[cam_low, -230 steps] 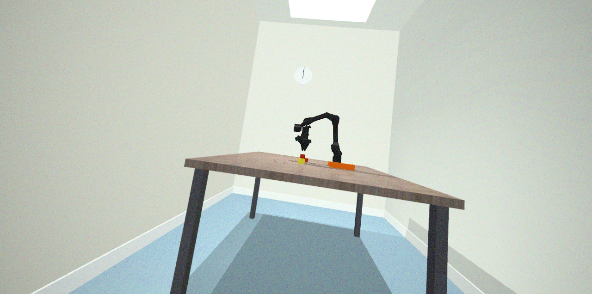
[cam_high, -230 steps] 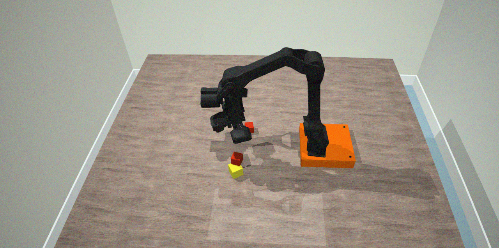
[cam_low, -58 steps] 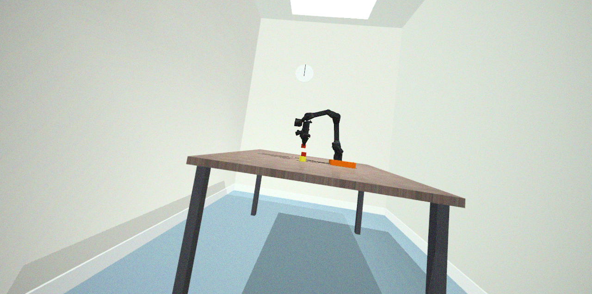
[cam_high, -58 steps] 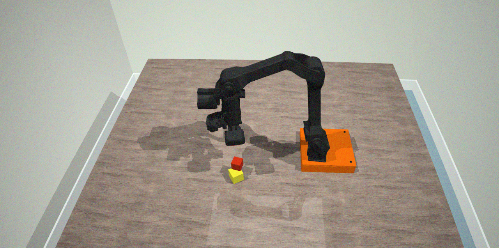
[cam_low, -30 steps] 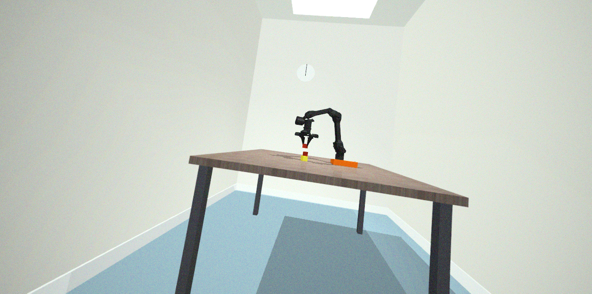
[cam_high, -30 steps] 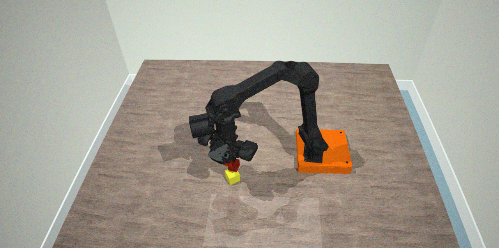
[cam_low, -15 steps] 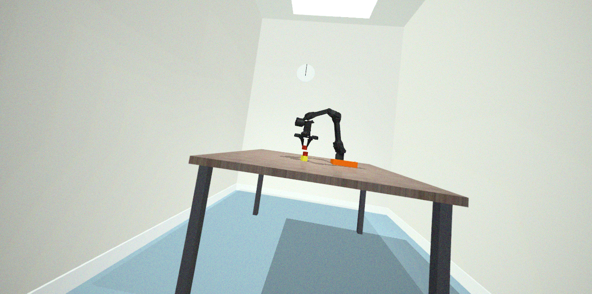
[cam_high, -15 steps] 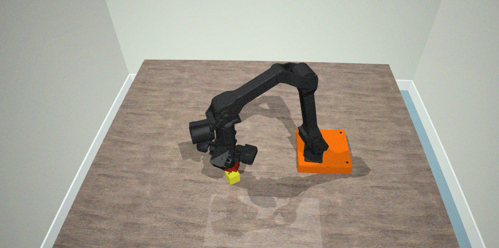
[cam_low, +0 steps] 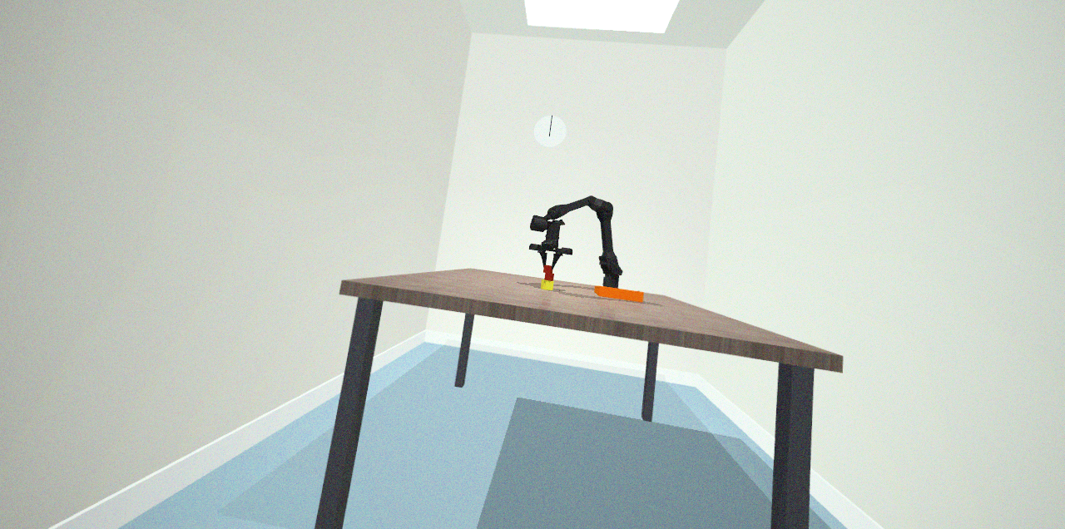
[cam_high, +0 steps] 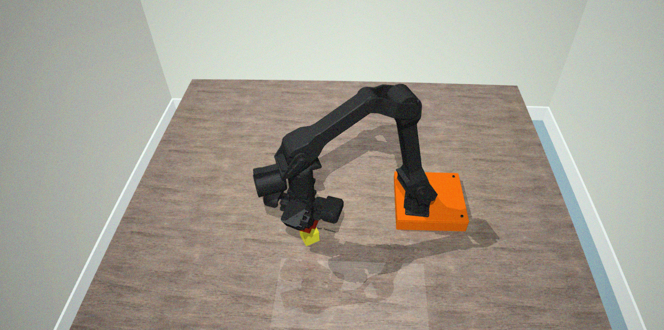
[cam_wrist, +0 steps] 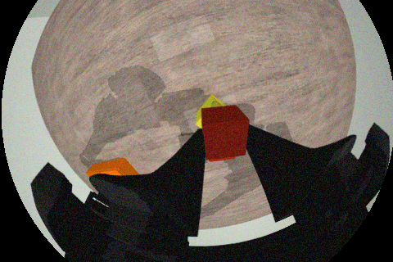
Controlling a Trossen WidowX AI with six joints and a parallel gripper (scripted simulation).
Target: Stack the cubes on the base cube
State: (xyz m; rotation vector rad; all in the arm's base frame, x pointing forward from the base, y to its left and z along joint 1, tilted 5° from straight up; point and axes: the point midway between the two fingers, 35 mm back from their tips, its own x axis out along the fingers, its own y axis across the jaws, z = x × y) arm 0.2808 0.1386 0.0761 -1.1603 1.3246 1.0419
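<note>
Now: the yellow base cube 70 mm below my gripper tip and 20 mm to the right of it.
</note>
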